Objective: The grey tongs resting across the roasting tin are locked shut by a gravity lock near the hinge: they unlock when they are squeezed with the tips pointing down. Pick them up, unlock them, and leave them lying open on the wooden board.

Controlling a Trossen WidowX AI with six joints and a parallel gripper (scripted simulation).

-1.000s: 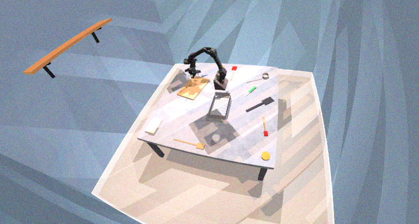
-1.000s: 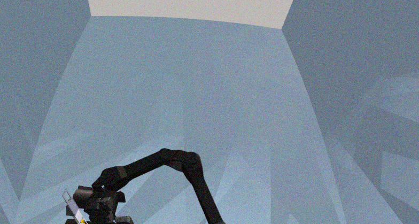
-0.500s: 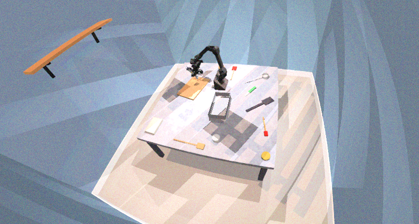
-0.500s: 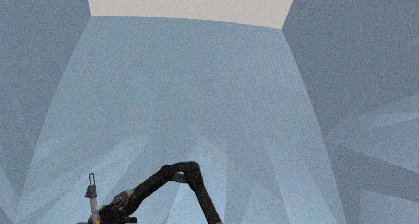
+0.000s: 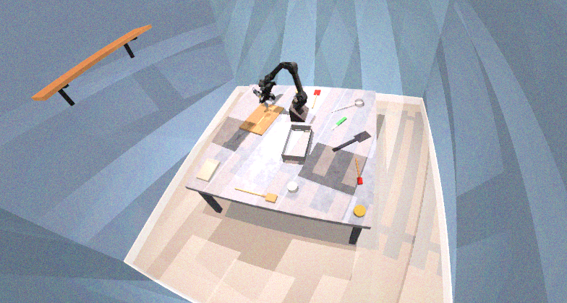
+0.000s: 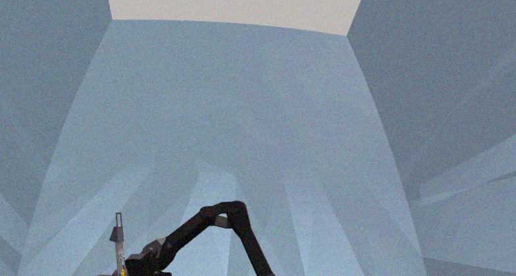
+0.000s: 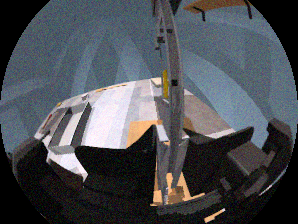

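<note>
My gripper tip is now 16 cm above the wooden board, 3 cm to the left of it and 1 cm past it. Round my gripper tip: grey roasting tin: 34 cm to the left, 27 cm ahead, 14 cm below; red spatula: 40 cm to the left, 32 cm behind, 16 cm below; green-handled tool: 62 cm to the left, 16 cm below, 4 cm ahead.
</note>
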